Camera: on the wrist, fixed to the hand. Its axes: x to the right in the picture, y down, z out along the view.
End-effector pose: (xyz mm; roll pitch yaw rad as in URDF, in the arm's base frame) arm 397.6 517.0 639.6 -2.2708 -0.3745 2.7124
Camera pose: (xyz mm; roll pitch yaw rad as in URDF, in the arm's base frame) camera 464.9 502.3 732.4 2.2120 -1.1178 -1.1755
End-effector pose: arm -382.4 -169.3 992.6 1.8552 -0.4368 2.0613
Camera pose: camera -468.6 -221.3 935.9 2.4383 0.7617 3.1191
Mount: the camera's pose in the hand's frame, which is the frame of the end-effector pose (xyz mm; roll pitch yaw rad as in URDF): -28.7 -75.4 -82.7 -0.0305 0.3980 -1.5384
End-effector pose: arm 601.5 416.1 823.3 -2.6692 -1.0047 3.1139
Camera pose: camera 707.1 383.6 857.0 1.9217 -0.4502 -0.8249
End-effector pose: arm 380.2 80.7 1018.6 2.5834 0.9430 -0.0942
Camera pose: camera 397.9 187.3 1059.6 -2.2374 0.1180 1.5890
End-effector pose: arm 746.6 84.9 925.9 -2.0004 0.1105 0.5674
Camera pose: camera 755.7 38.8 1031.4 -1.8334 -1.4270 0.7882
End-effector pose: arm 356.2 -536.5 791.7 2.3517 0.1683 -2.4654
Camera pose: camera 447.6 -606.5 801.1 -3.0149 0.3911 -0.8573
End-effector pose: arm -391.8 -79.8 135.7 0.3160 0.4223 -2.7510
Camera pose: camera -346.4 -11.4 54.4 -0.5600 0.6553 1.6524
